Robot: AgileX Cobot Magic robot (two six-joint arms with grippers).
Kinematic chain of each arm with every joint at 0, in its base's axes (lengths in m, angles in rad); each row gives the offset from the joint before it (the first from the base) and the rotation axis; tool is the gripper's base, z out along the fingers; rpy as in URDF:
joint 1: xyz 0 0 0.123 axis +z
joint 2: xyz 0 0 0 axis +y
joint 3: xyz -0.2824 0 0.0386 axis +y
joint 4: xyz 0.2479 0 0.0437 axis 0.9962 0 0.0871
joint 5: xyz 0 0 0 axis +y
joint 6: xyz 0.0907 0 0.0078 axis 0.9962 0 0.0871
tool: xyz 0 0 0 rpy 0 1.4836 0
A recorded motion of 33 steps. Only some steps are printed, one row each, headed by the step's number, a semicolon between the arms.
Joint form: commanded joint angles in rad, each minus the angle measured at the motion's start. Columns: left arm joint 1, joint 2, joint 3, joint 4, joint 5, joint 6; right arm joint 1, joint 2, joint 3, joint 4, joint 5, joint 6.
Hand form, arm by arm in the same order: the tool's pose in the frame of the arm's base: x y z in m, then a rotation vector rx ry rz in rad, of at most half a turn. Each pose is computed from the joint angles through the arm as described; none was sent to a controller.
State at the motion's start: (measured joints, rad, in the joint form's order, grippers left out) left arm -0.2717 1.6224 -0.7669 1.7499 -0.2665 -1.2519; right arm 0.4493 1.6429 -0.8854 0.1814 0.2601 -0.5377
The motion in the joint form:
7: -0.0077 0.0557 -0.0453 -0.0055 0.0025 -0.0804; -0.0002 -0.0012 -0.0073 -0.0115 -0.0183 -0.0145
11: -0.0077 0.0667 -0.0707 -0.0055 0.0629 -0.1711; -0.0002 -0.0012 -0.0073 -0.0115 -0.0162 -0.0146
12: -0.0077 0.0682 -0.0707 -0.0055 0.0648 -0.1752; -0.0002 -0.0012 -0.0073 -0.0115 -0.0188 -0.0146
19: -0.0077 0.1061 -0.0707 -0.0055 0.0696 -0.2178; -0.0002 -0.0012 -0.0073 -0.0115 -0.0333 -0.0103
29: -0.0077 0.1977 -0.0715 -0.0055 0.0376 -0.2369; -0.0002 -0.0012 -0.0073 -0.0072 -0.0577 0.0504
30: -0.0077 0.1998 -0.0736 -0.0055 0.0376 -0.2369; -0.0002 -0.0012 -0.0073 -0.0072 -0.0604 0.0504
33: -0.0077 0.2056 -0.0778 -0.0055 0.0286 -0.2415; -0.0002 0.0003 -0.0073 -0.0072 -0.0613 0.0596
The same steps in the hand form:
7: 0.3033 -0.1112 0.1745 0.9242 2.1868 -0.2449; 0.2923 0.1450 0.1938 -1.0195 2.2515 0.0767
11: 0.3123 -0.1083 0.1772 0.7939 2.2232 -0.2154; 0.2921 0.1449 0.1937 -1.0206 2.2533 0.0770
12: 0.3125 -0.1082 0.1767 0.7887 2.2266 -0.2153; 0.2923 0.1450 0.1938 -1.0194 2.2510 0.0766
19: 0.3144 -0.1083 0.1641 0.7463 2.2824 -0.2340; 0.2933 0.1452 0.1947 -1.0075 2.2408 0.0759
29: 0.3154 -0.1115 0.1339 0.7541 2.3784 -0.2901; 0.2950 0.1457 0.1961 -0.9238 2.2518 0.1020
30: 0.3159 -0.1117 0.1337 0.7541 2.3784 -0.2901; 0.2952 0.1458 0.1962 -0.9225 2.2494 0.1016
33: 0.3166 -0.1127 0.1328 0.7528 2.3815 -0.3032; 0.2953 0.1458 0.1958 -0.9124 2.2545 0.1056

